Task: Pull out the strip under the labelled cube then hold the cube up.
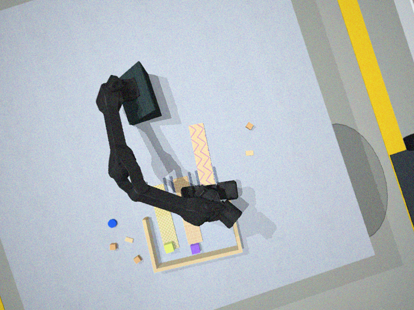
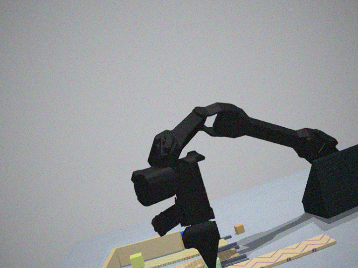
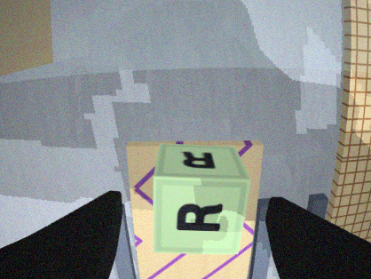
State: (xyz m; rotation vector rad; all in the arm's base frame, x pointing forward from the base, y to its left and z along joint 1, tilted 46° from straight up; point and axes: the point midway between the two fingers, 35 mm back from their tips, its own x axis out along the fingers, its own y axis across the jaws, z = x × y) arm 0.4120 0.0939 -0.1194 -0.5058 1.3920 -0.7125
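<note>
My gripper tip is now 10 mm above the labelled cube. From my gripper tip the other things lie so: orange grid strip 50 mm ahead, 100 mm to the right, 30 mm below; then blue disc 20 mm ahead, 380 mm to the right, 20 mm below.
</note>
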